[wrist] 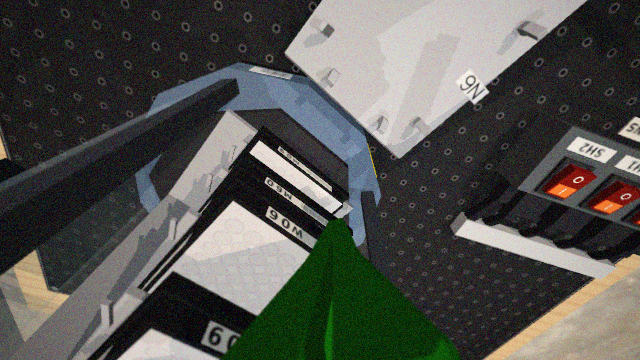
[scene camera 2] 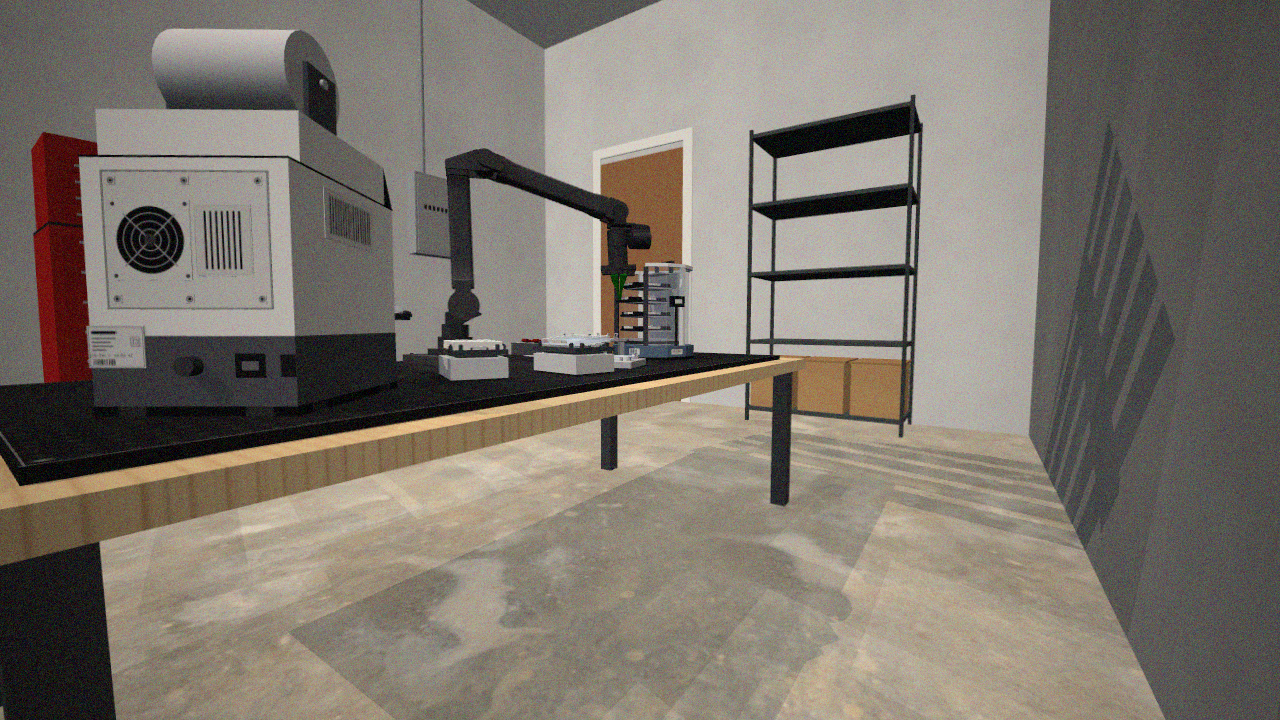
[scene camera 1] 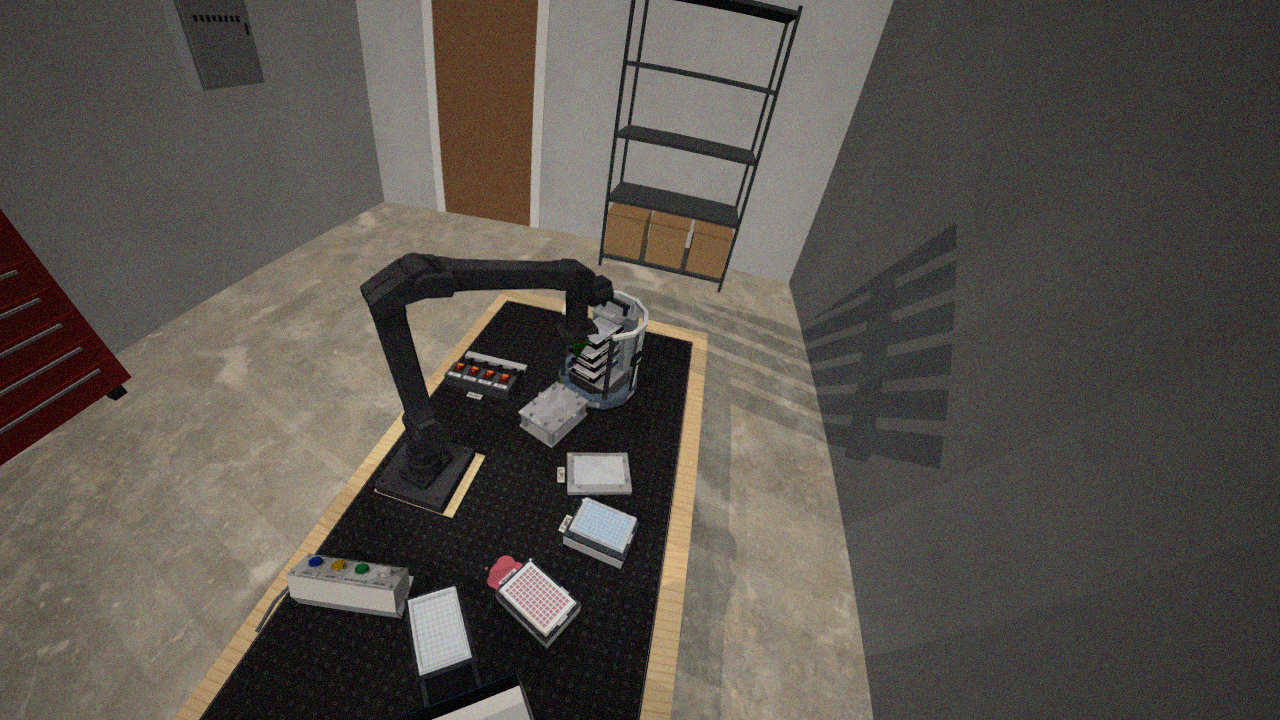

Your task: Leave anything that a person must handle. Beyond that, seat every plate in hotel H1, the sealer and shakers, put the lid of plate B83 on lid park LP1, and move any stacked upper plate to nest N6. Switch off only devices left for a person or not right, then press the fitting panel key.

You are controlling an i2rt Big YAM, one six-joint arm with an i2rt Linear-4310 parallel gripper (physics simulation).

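Places are measured from the arm's base along level axes (x ahead, y left, z up), in centimetres.
Pixels of known places: gripper, fingertip midpoint: (wrist: 339,229) (scene camera 2: 619,300) (scene camera 1: 576,356); arm's base at its link origin: (scene camera 1: 427,466).
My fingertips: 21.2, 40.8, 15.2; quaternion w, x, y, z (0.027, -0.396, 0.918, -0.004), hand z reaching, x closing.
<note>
Ahead of a thing's pixels: the offset from my fingertips to its top centre, as dx, dy, dz. "spot": to the spot under its first point.
My gripper (scene camera 1: 579,347) (scene camera 2: 618,288) (wrist: 339,229) is shut and empty. Its green fingertips are at the open side of hotel H1 @(+3.4, +10.7, +12.2) (scene camera 2: 656,349) (wrist: 300,107), beside the ends of the stacked plates; contact cannot be told. A plate labelled W06 @(+2.3, +6.8, +1.0) (wrist: 240,240) shows in the wrist view. Nest N6 @(-1.3, -10.0, -9.5) (scene camera 1: 553,410) (wrist: 380,45) has no plate on it. A blue-welled plate @(+25.3, -37.1, -9.3) (scene camera 1: 604,523) and a red-welled plate @(+19.8, -57.4, -10.2) (scene camera 1: 537,595) sit on devices. A white plate @(+8.4, -71.6, -3.7) (scene camera 1: 438,629) lies before the sealer @(+27.5, -89.6, +28.5) (scene camera 2: 196,250). A grey holder @(spot: +14.3, -29.1, -15.4) (scene camera 1: 573,489) bears a pale flat piece; its label is unreadable.
The switch strip @(spot: -26.0, -8.4, -11.8) (scene camera 1: 483,374) (wrist: 535,192) stands near the hotel, its visible rockers orange at the I side. The key panel @(-15.3, -72.1, -8.7) (scene camera 1: 349,591) has blue, yellow, green and white keys. A red patch @(spot: +9.5, -54.0, -17.0) (scene camera 1: 503,571) lies beside the red-welled plate. A dark hotel post @(spot: +10.0, +1.0, -1.4) (wrist: 125,130) crosses the wrist view.
</note>
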